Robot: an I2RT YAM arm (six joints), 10 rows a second.
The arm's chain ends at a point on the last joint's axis. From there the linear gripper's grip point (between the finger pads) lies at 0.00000 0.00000 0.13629 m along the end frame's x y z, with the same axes.
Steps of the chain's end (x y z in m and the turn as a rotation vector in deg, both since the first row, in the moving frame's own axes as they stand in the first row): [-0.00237, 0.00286, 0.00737, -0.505, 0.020, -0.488]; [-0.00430, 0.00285, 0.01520, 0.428, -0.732, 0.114]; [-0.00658, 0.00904, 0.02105, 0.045, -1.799, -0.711]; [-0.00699, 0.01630, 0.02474, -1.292, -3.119, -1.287]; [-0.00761, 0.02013, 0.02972, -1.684, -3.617, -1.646]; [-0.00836, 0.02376, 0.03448, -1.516, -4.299, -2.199]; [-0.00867, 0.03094, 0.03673, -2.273, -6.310, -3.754]
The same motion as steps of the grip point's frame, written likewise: [-0.00232, 0.00406, 0.00736, -0.505, 0.020, -0.488]; [-0.00604, 0.00183, 0.01519, 0.428, -0.732, 0.114]; [-0.01086, 0.00896, 0.02098, 0.045, -1.799, -0.711]; [-0.01437, 0.01945, 0.02450, -1.292, -3.119, -1.287]; [-0.01615, 0.02426, 0.02939, -1.684, -3.617, -1.646]; [-0.01850, 0.02756, 0.03405, -1.516, -4.299, -2.199]; [-0.02346, 0.03682, 0.03580, -2.273, -6.310, -3.754]
